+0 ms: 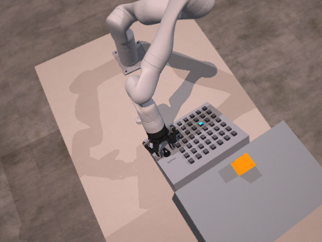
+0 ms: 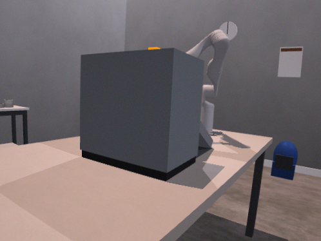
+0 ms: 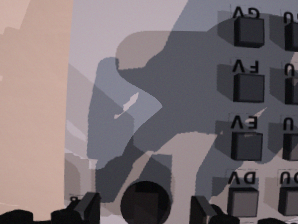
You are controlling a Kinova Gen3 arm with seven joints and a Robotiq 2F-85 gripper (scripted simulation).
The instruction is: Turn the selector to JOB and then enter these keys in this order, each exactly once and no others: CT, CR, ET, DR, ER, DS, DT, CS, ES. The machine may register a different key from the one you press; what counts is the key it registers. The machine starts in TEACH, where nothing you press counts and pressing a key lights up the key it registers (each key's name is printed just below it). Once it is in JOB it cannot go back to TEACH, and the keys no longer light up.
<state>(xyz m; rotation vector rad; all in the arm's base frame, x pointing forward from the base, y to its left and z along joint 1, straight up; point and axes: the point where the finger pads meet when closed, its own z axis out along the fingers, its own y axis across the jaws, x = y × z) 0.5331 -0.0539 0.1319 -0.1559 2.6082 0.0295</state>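
My hand is 1 cm short of the black selector knob and 1 cm above it. Round my hand: sloped keypad panel 12 cm to the left, 6 cm below, 2 cm ahead.
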